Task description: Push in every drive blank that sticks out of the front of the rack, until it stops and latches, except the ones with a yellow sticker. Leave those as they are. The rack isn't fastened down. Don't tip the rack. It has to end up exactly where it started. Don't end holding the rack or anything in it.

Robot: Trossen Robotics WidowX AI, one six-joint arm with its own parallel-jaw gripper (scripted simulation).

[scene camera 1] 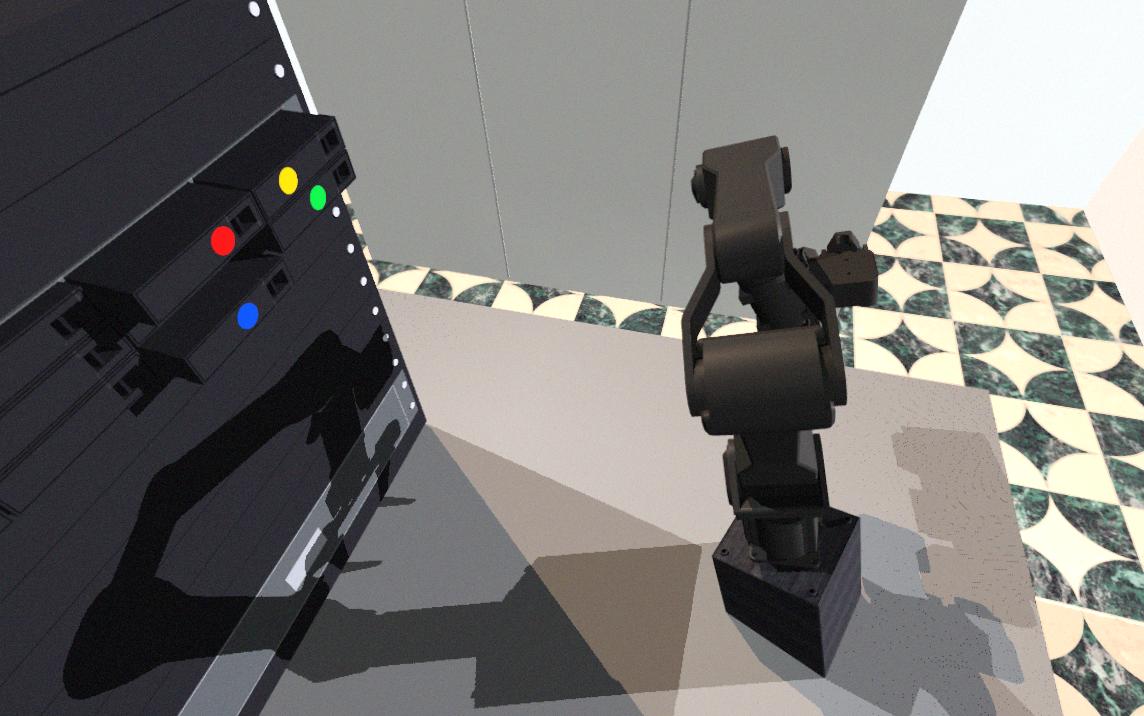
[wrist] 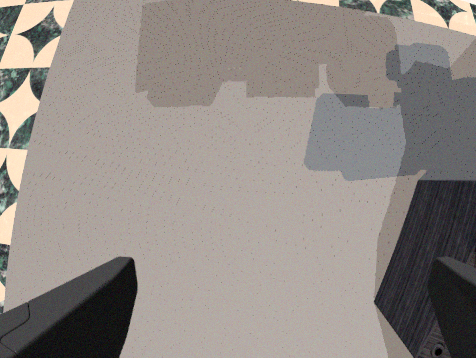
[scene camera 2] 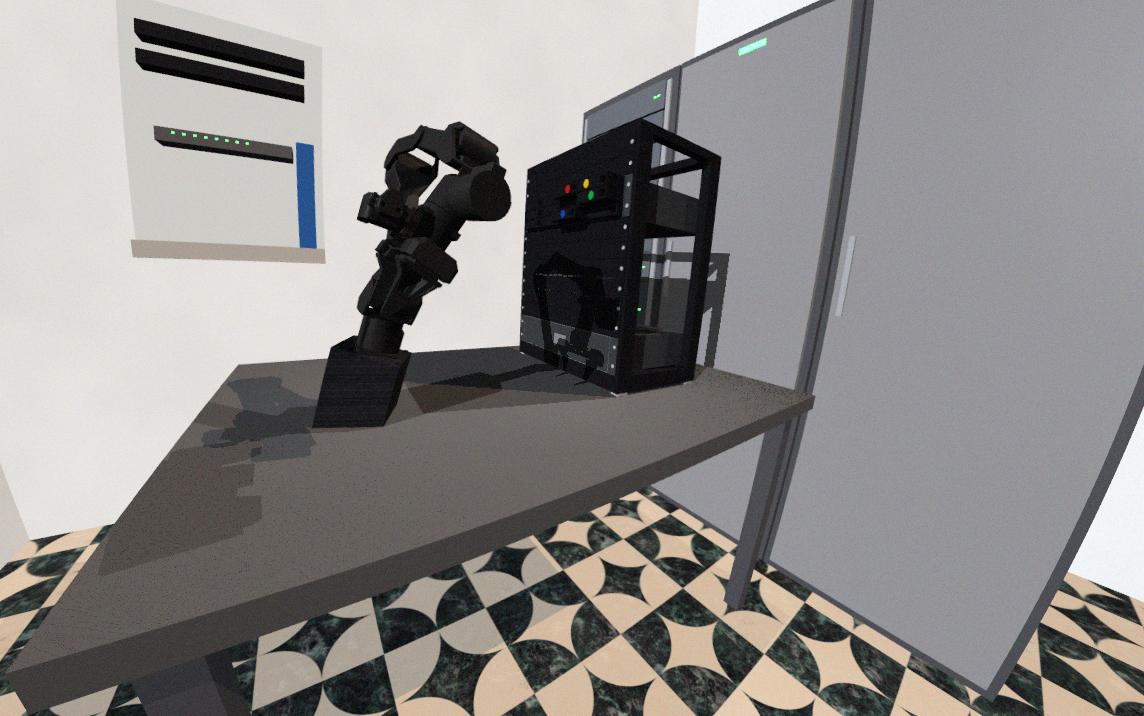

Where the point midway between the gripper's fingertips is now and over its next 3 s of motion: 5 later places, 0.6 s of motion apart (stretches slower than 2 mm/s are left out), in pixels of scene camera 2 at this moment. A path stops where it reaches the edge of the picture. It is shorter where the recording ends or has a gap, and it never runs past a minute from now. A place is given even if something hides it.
My gripper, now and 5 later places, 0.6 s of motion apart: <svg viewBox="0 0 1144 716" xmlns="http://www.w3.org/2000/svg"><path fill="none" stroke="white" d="M376 311L382 312L396 314L426 318L476 318L532 308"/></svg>
